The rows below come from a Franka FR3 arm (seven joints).
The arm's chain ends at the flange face. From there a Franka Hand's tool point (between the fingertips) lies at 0.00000 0.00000 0.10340 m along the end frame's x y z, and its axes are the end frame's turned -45 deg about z.
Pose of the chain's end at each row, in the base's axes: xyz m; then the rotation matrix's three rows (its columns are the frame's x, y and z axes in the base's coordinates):
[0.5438 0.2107 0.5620], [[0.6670 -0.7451 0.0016], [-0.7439 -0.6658 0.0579], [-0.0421 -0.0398 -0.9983]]
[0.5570 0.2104 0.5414], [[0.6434 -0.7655 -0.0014], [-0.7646 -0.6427 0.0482], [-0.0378 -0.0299 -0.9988]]
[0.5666 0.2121 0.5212], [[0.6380 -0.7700 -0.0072], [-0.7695 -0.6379 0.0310], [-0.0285 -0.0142 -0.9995]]
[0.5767 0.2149 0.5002], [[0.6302 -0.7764 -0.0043], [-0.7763 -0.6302 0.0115], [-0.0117 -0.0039 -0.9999]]
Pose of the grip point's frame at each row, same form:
[0.5440 0.2167 0.4588], [[0.9985 -0.0552 0.0016], [-0.0552 -0.9968 0.0579], [-0.0016 -0.0579 -0.9983]]
[0.5569 0.2154 0.4381], [[0.9962 -0.0863 -0.0014], [-0.0862 -0.9951 0.0482], [-0.0056 -0.0479 -0.9988]]
[0.5659 0.2153 0.4179], [[0.9956 -0.0933 -0.0072], [-0.0931 -0.9952 0.0310], [-0.0101 -0.0302 -0.9995]]
[0.5763 0.2161 0.3968], [[0.9946 -0.1034 -0.0043], [-0.1033 -0.9945 0.0115], [-0.0055 -0.0110 -0.9999]]

